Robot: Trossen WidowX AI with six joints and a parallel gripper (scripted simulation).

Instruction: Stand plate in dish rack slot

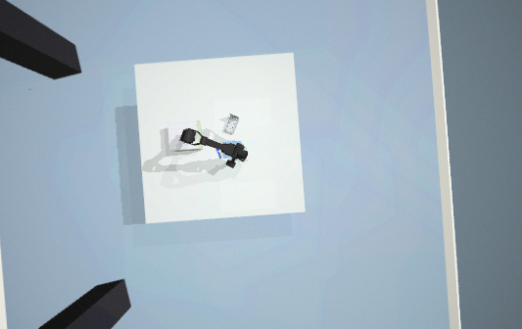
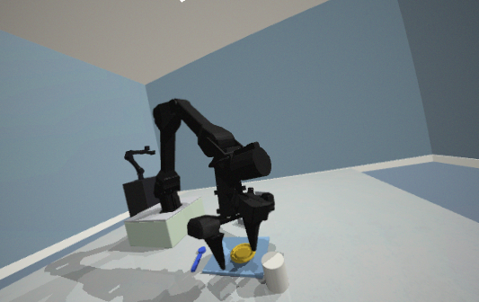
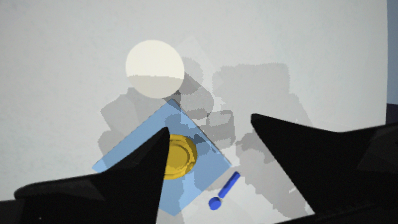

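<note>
My gripper tip is 10 mm past the yellow plate, 60 mm to the right of it and 40 mm above it. Round my gripper tip: white cup: 70 mm ahead, 10 mm to the right, 30 mm below; then dish rack: 20 mm ahead, 280 mm to the left, 30 mm below; then blue spoon: 140 mm behind, 90 mm to the left, 50 mm below.
</note>
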